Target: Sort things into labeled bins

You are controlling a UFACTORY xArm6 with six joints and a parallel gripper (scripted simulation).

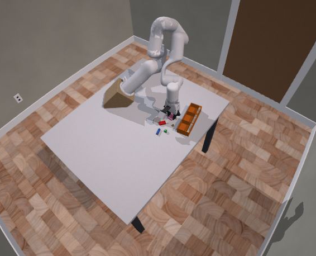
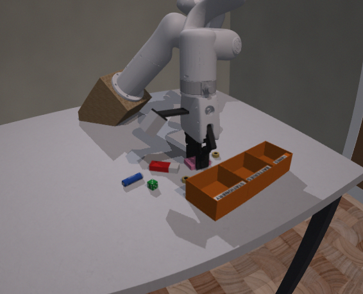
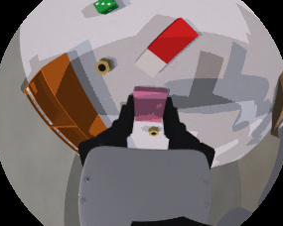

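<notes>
My hand is 20 mm short of the red-and-white eraser, 70 mm to the left of it and 20 mm above it. Also, from my hand: orange three-part bin: 90 mm ahead, 90 mm to the left; pink eraser: 20 mm below; green die: 80 mm ahead, 100 mm to the right, 10 mm below.
</notes>
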